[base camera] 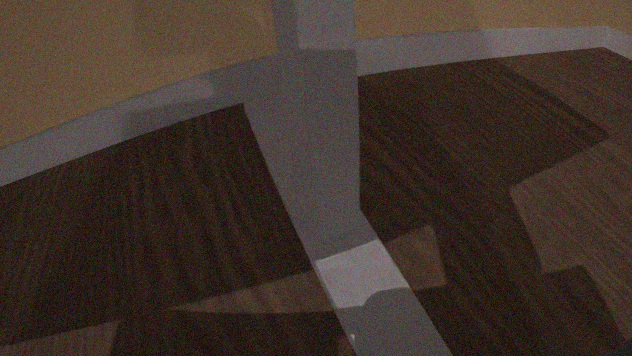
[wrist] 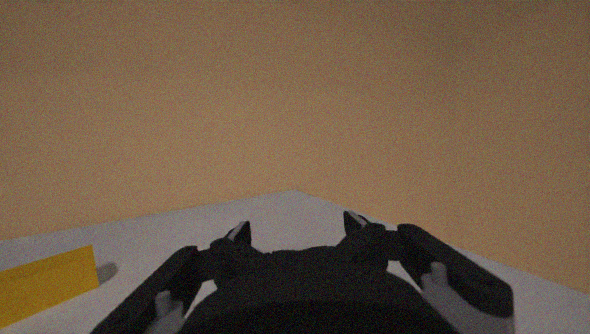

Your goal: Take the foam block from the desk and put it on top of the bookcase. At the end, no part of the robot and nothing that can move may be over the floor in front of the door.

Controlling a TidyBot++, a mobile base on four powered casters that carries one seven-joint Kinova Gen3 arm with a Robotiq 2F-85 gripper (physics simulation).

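Places are measured from the arm's base along level axes (x ahead, y left, z up), in metres.
Where they show: gripper, fingertip midpoint: (wrist: 297, 226).
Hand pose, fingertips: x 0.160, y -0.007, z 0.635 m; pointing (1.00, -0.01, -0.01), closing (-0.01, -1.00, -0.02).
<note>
After its pixels a point has its place.
The yellow foam block (wrist: 47, 285) {x 0.213, y 0.294, z 0.580 m} lies on the light grey desk top (wrist: 165, 230) {x 0.444, y 0.324, z 0.553 m} at the lower left of the wrist view, cut off by the frame's left edge; a small shadow falls beside its right end. My gripper (wrist: 297, 226) {x 0.160, y -0.007, z 0.635 m} is open, its black fingertips wide apart with nothing between them. The block is to the left of the left finger, apart from it. In the base camera view the desk's grey leg (base camera: 327, 150) {x 0.379, y -0.012, z -0.248 m} stands upright close in front, with its foot running toward the camera. The bookcase and the door do not show in either view.
The orange-tan wall (base camera: 100, 60) {x 0.704, y 0.417, z -0.207 m} (wrist: 295, 100) {x 0.858, y -0.067, z 0.979 m} rises behind the desk. A grey baseboard (base camera: 165, 102) {x 0.725, y 0.305, z -0.341 m} runs along its foot and turns a corner at the upper right of the base camera view. Dark wooden floor (base camera: 175, 215) {x 0.455, y 0.216, z -0.397 m} with shadows lies on both sides of the leg.
</note>
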